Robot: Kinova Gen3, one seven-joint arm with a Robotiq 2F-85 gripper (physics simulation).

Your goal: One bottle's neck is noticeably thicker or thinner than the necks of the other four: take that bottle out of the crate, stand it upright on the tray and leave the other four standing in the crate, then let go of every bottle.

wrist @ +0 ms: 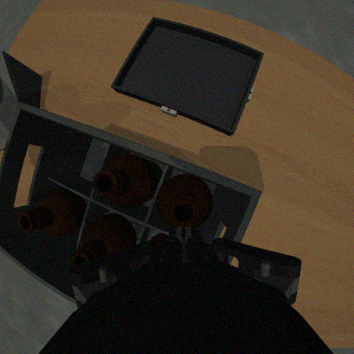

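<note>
Several brown bottles stand in the divided dark crate: one at the upper middle, one at the upper right, one at the left and one at the lower middle. A bit of another bottle shows beside the fingers; the gripper hides the rest, including its neck. I cannot tell surely which neck differs in thickness. My gripper is shut, its fingertips together with no bottle between them, in line with the near side of the upper right bottle. The dark tray lies beyond the crate with no bottle on it.
The wooden table extends around the tray and right of the crate. An upright dark panel stands at the left beyond the crate's corner. Small light brackets sit on the tray's near and right sides. The crate's walls and dividers surround the bottles.
</note>
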